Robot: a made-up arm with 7 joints. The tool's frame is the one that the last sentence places.
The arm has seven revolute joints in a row. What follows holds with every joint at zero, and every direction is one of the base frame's. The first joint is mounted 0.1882 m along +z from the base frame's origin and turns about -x. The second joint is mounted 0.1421 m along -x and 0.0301 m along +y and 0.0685 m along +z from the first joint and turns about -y. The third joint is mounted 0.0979 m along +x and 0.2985 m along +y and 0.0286 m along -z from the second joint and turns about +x. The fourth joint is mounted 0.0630 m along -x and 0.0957 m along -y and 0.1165 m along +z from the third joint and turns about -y. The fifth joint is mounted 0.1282 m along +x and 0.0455 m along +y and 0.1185 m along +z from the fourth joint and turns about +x. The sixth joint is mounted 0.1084 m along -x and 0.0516 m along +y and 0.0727 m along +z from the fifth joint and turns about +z. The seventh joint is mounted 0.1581 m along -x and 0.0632 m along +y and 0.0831 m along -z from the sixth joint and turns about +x. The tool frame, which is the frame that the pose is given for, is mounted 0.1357 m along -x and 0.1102 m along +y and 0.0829 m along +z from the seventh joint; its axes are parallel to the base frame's.
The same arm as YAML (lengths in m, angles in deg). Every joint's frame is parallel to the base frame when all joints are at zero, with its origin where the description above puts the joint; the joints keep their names.
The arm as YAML. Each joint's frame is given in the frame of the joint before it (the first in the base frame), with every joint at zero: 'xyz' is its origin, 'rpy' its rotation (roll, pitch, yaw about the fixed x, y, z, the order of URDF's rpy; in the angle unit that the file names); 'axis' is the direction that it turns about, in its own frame. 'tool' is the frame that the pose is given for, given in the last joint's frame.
units:
  length: m
  angle: deg
joints:
  - name: joint 1
    type: revolute
    origin:
      xyz: [0.0, 0.0, 0.1882]
      rpy: [0.0, 0.0, 0.0]
    axis: [-1.0, 0.0, 0.0]
  - name: joint 2
    type: revolute
    origin:
      xyz: [-0.1421, 0.0301, 0.0685]
      rpy: [0.0, 0.0, 0.0]
    axis: [0.0, -1.0, 0.0]
  - name: joint 3
    type: revolute
    origin:
      xyz: [0.0979, 0.2985, -0.0286]
      rpy: [0.0, 0.0, 0.0]
    axis: [1.0, 0.0, 0.0]
  - name: joint 4
    type: revolute
    origin:
      xyz: [-0.063, -0.0957, 0.1165]
      rpy: [0.0, 0.0, 0.0]
    axis: [0.0, -1.0, 0.0]
  - name: joint 5
    type: revolute
    origin:
      xyz: [0.1282, 0.0455, 0.1185]
      rpy: [0.0, 0.0, 0.0]
    axis: [1.0, 0.0, 0.0]
  - name: joint 6
    type: revolute
    origin:
      xyz: [-0.1084, 0.0516, 0.0727]
      rpy: [0.0, 0.0, 0.0]
    axis: [0.0, 0.0, 1.0]
  - name: joint 7
    type: revolute
    origin:
      xyz: [-0.1581, 0.0632, -0.0831]
      rpy: [0.0, 0.0, 0.0]
    axis: [1.0, 0.0, 0.0]
tool:
  origin:
    xyz: [-0.1357, 0.1102, 0.0829]
    rpy: [0.0, 0.0, 0.0]

